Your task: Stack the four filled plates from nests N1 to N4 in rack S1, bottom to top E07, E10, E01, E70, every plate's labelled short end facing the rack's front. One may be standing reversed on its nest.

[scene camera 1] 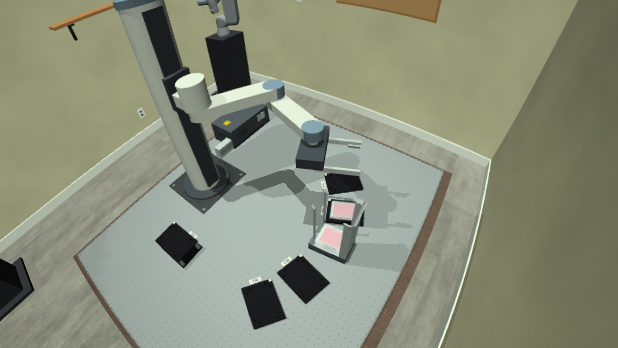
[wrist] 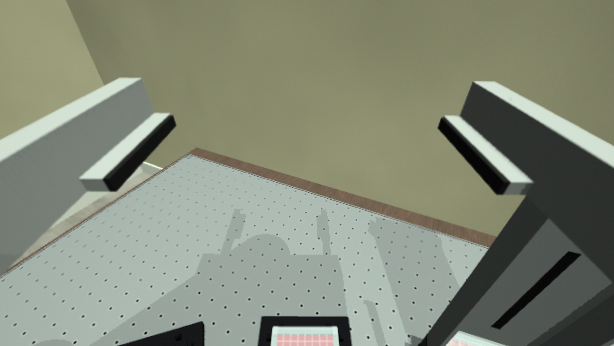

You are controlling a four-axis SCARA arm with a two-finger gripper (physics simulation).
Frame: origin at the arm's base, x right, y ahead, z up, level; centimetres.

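Seen in the pictures: gripper, fingertip midpoint: (scene camera 1: 360, 157) (wrist: 307, 102); arm's base, origin of the base link: (scene camera 1: 207, 181).
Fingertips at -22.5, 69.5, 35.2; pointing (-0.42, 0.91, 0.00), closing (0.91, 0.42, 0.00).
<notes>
Pixels of each thing's top centre, then the offset from my fingertips to it, as dx, dy, dz. "*": a spot on its surface instead.
- Rack S1, middle of its top: (scene camera 1: 337, 204) +18.1, +1.5, -4.8
- bare black nest, middle of its top: (scene camera 1: 343, 179) -13.7, -11.4, -31.8
- dark box, surface spot: (scene camera 1: 242, 125) * -11.3, -73.0, -23.5
Rack S1 (scene camera 1: 349, 237) (wrist: 537, 280) stands at the right of the mat. A pink filled plate (scene camera 1: 330, 237) (wrist: 467, 340) lies in it; how many plates are stacked there and their labels cannot be read. Another pink filled plate (scene camera 1: 343, 210) (wrist: 305, 338) lies on a black nest (wrist: 304, 320) just behind the rack in the scene view; its label is not readable. My gripper (scene camera 1: 357, 158) (wrist: 307, 102) is open and empty, raised above the mat, beyond that nest from the rack. Its two fingers stand wide apart in the wrist view.
A bare black nest (scene camera 1: 343, 183) (wrist: 172, 337) lies near the gripper. Two bare black nests (scene camera 1: 303, 278) (scene camera 1: 263, 303) lie in front of the rack. A black stand (scene camera 1: 177, 243) with a raised end lies at the left. A dark box (scene camera 1: 242, 125) stands behind the arm's column.
</notes>
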